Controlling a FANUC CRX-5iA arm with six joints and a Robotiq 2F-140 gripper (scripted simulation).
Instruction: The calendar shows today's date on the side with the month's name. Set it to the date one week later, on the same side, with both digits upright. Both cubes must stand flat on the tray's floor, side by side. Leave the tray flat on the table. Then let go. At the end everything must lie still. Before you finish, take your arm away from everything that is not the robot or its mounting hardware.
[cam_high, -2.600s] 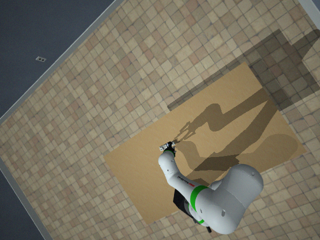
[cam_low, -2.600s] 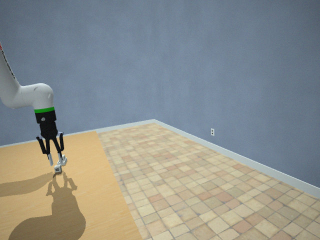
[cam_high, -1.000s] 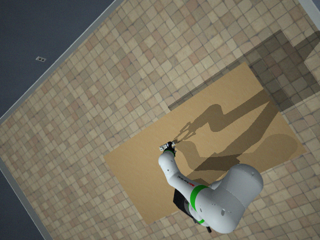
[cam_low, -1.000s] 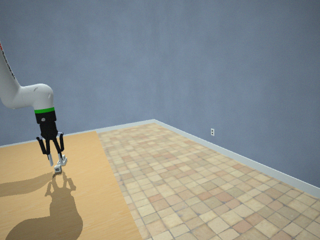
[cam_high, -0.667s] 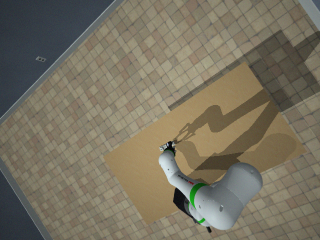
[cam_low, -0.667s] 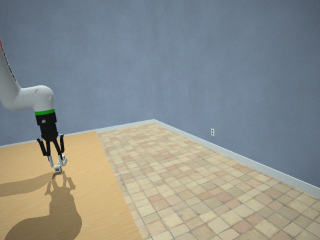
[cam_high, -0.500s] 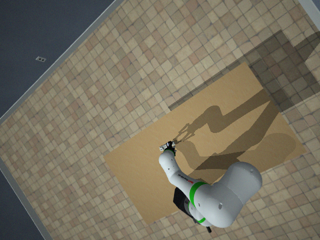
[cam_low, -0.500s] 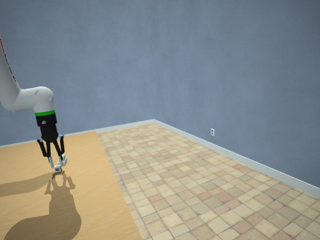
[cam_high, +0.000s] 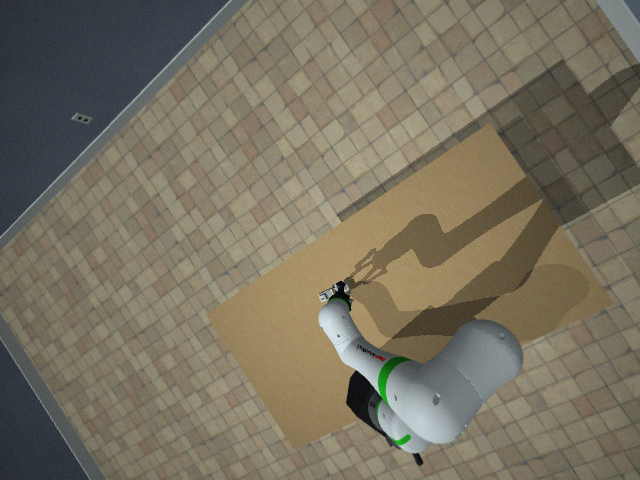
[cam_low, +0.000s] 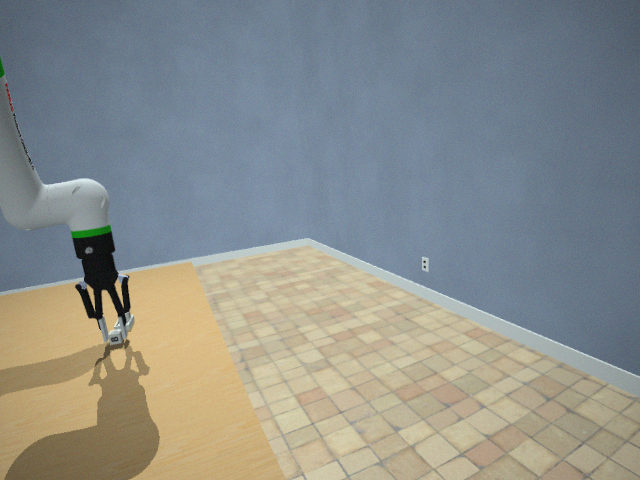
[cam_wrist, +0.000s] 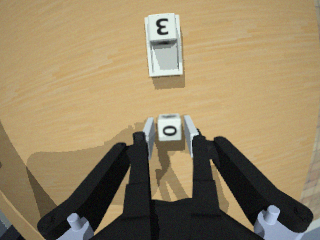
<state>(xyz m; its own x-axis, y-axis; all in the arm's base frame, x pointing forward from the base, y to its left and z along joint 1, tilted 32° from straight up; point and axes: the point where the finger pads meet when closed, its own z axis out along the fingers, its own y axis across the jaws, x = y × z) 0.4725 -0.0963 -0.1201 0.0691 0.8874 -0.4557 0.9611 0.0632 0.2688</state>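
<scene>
The white tray is 110 mm to the left of my hand, 30 mm below it and 10 mm ahead of it.
</scene>
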